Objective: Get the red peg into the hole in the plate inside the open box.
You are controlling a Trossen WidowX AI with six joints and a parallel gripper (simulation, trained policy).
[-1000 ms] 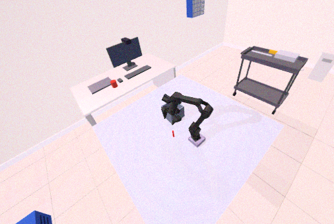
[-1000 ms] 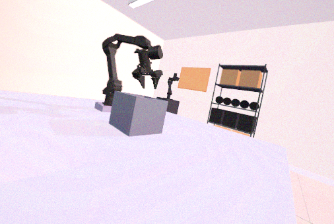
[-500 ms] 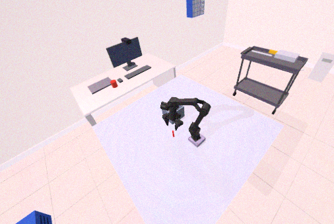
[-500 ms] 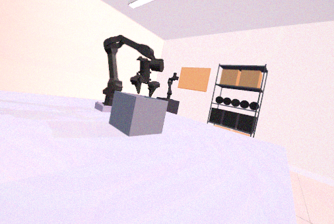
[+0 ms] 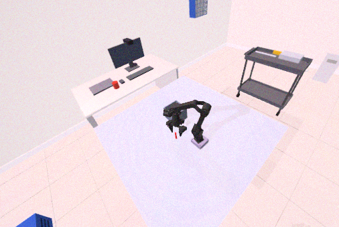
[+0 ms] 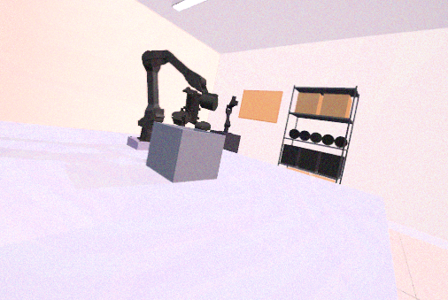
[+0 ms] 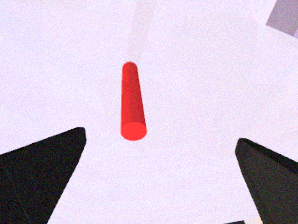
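Right now my gripper tip is 4 cm above the red peg and 2 cm short of it. The rest, counted from my gripper tip: pale plate: 22 cm ahead, 13 cm to the right, 3 cm below.
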